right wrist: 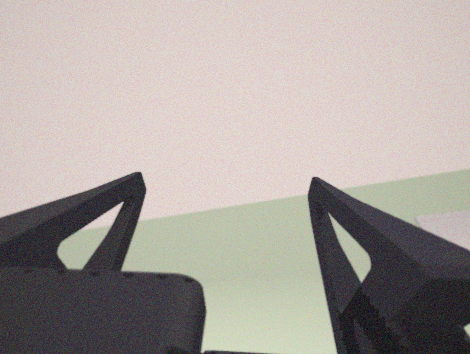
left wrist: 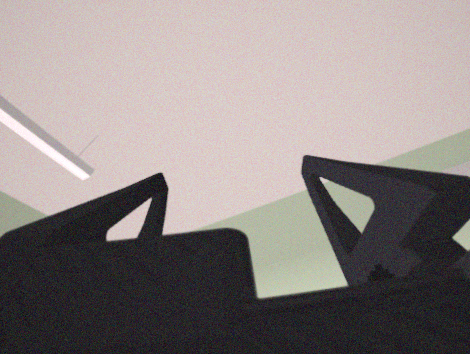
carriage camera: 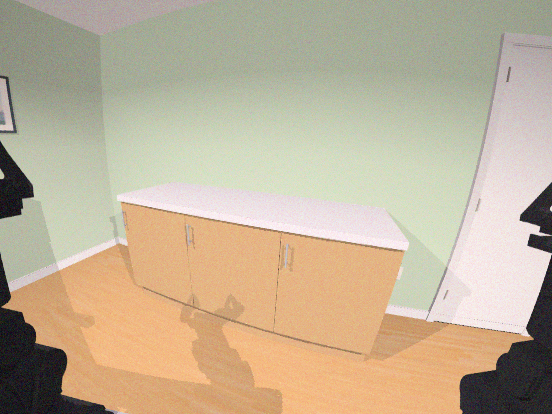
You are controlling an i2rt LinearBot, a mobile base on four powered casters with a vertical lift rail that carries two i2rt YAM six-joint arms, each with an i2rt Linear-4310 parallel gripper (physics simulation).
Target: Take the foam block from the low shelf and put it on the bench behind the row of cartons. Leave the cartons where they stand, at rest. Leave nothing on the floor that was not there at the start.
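Places are measured from the left arm's base along level axes (x ahead, y up, z right), in centimetres.
Pixels of known places: left gripper, fingertip midpoint: [left wrist: 234, 172]; right gripper, fingertip midpoint: [right wrist: 225, 183].
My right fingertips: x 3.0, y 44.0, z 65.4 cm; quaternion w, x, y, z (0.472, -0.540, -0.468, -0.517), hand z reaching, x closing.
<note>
Behind a point stands the place of what it marks.
The foam block, the low shelf and the cartons do not show in the carriage view or either wrist view. A long wooden cabinet with a white top [carriage camera: 270, 207] {x 109.8, y 4.7, z 30.3 cm} stands against the green wall in the carriage view; no cartons stand on it, and I cannot tell if it is the task's bench. My left gripper [left wrist: 234, 172] {x 3.3, y 43.7, z 0.1 cm} is open and empty, pointing up toward the ceiling. My right gripper [right wrist: 225, 183] {x 3.0, y 44.0, z 65.4 cm} is also open and empty, pointing up. Parts of both show at the side edges of the carriage view, well apart from the cabinet.
A white door [carriage camera: 515, 175] {x 102.3, y 39.4, z 191.1 cm} is in the wall right of the cabinet. A framed picture [carriage camera: 6, 112] {x 126.9, y 66.5, z -190.5 cm} hangs on the left wall. The wooden floor [carriage camera: 150, 350] {x 73.5, y -86.2, z -42.2 cm} lies in front of the cabinet, with the robot's shadow on it. A ceiling lamp [left wrist: 47, 144] {x 29.2, y 121.7, z -94.3 cm} shows in the left wrist view.
</note>
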